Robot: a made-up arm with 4 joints. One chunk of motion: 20 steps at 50 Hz.
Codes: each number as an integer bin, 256 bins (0 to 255) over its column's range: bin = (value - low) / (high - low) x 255, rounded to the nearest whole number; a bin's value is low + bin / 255 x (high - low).
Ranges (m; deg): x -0.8..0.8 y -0.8..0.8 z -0.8..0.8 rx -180..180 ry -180..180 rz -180..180
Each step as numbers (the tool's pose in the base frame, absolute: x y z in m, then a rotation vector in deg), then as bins.
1 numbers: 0.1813 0.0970 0.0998 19.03 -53.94 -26.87
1 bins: 156 143 143 141 89 108
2 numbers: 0.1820 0.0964 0.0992 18.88 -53.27 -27.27
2 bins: 157 143 143 141 90 108
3 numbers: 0.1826 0.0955 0.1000 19.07 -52.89 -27.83
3 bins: 157 143 143 141 90 108
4 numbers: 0.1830 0.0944 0.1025 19.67 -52.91 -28.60
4 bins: 157 143 144 141 90 107
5 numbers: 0.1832 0.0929 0.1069 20.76 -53.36 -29.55
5 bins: 157 142 145 142 90 107
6 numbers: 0.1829 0.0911 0.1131 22.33 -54.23 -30.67
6 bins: 157 142 146 143 89 106
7 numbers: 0.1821 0.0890 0.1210 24.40 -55.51 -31.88
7 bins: 157 142 147 145 88 105
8 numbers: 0.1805 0.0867 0.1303 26.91 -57.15 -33.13
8 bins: 156 141 148 147 87 104
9 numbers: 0.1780 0.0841 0.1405 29.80 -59.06 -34.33
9 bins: 156 141 150 149 86 103
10 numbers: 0.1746 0.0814 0.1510 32.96 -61.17 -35.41
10 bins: 155 140 152 151 84 102
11 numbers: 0.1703 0.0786 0.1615 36.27 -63.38 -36.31
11 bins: 155 140 153 153 83 102
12 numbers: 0.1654 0.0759 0.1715 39.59 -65.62 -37.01
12 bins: 154 140 155 156 81 101
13 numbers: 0.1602 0.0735 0.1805 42.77 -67.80 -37.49
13 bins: 153 139 156 158 79 101
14 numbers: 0.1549 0.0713 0.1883 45.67 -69.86 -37.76
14 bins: 152 139 158 160 78 101
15 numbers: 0.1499 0.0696 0.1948 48.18 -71.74 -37.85
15 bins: 151 139 159 162 77 101
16 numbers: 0.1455 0.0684 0.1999 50.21 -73.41 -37.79
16 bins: 151 138 159 163 76 101
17 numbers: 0.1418 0.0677 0.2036 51.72 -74.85 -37.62
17 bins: 150 138 160 164 74 101
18 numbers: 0.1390 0.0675 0.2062 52.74 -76.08 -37.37
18 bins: 150 138 160 165 74 101
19 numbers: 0.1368 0.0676 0.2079 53.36 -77.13 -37.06
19 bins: 149 138 161 165 73 101
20 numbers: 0.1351 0.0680 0.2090 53.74 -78.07 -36.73
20 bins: 149 138 161 166 72 101
